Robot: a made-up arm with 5 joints.
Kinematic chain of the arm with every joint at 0, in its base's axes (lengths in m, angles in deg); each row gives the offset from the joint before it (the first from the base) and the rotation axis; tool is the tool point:
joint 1: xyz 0 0 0.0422 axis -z
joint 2: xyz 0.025 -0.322 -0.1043 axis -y
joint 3: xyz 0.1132 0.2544 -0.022 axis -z
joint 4: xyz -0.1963 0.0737 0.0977 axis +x
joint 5: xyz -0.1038 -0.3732 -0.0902 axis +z
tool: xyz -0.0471 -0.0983 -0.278
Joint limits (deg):
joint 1: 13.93..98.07
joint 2: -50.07..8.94
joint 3: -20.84..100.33
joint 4: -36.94..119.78
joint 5: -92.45..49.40
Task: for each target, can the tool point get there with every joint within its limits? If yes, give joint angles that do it. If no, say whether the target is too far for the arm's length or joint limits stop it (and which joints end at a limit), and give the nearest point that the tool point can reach.
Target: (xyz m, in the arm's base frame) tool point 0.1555 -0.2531 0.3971
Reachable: no: joint limits stop it (at a limit: joint 1, joint 2, joint 3, joint 4, joint 5) | nearest point 0.2975 0.1138 0.2545 | short by 0.418 m
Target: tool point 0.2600 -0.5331 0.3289
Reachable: no: joint limits stop it (at a limit: joint 2, joint 4, joint 5) | nearest point 0.3333 -0.6834 0.0204 | short by 0.351 m
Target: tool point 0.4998 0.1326 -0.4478
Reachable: yes | joints 74.65 -44.29 56.41 89.90 -68.42
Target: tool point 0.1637 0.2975 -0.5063
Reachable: yes | joints 70.74 -2.50 10.43 67.49 -38.02
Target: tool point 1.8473 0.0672 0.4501
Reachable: no: too far | nearest point 0.8348 0.0193 -0.0413 | short by 1.126 m
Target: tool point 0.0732 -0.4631 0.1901
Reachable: no: joint limits stop it (at a limit: joint 1, joint 2, joint 4, joint 5) | nearest point -0.1742 -0.5511 0.1135 | short by 0.274 m
